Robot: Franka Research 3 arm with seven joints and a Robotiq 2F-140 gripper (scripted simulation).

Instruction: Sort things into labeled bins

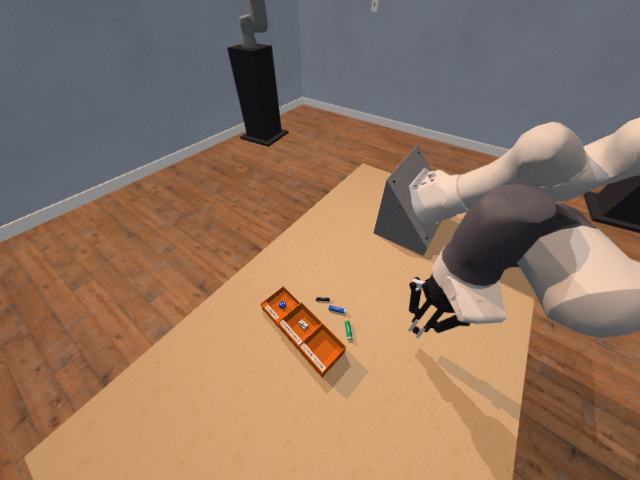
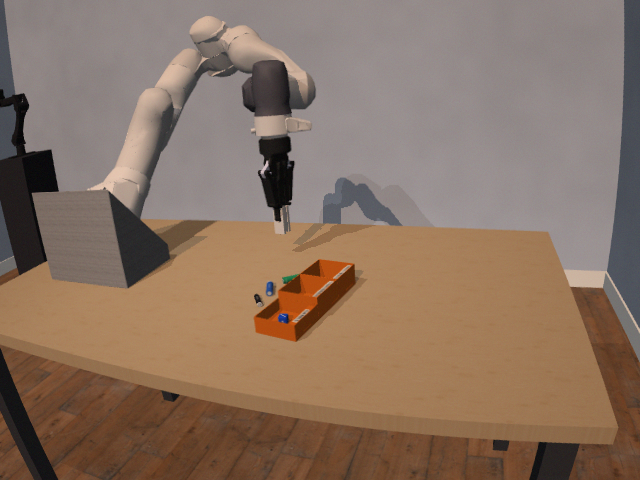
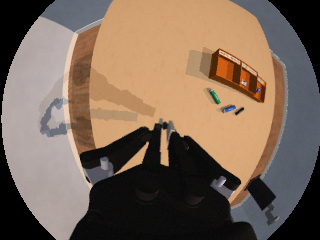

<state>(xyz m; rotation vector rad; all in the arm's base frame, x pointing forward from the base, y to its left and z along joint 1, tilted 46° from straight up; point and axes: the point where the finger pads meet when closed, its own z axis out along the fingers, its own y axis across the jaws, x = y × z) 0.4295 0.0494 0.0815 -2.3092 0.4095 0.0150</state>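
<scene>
Right now my hand is 30 mm above the black piece. The rest, counted from my hand: black cylinder (260 mm to the right, 90 mm below, 10 mm ahead); green battery (150 mm to the right, 90 mm below, 60 mm ahead); blue cylinder (210 mm to the right, 90 mm below, 20 mm ahead).
</scene>
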